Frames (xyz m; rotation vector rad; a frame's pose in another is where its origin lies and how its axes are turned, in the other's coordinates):
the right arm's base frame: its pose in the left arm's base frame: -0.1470 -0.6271 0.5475 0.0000 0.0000 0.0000
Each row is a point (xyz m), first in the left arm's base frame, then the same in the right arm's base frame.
Working: the left arm's base frame: its pose in the right arm's base frame: 0.1470 0.6271 -0.5475 0.0000 0.0000 0.0000

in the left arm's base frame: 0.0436 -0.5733 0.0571
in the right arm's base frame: 0.1906 0.0538 -0.4904
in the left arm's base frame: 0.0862 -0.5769 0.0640
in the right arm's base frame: 0.2332 0.0502 -0.4835
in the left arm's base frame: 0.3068 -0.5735 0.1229
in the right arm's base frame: 0.4538 0.0536 -0.4246
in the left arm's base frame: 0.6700 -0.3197 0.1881
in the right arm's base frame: 0.8170 0.3074 -0.3594
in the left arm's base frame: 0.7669 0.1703 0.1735
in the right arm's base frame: 0.9139 0.7974 -0.3740
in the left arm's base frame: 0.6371 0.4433 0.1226
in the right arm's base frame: 0.7841 1.0704 -0.4249
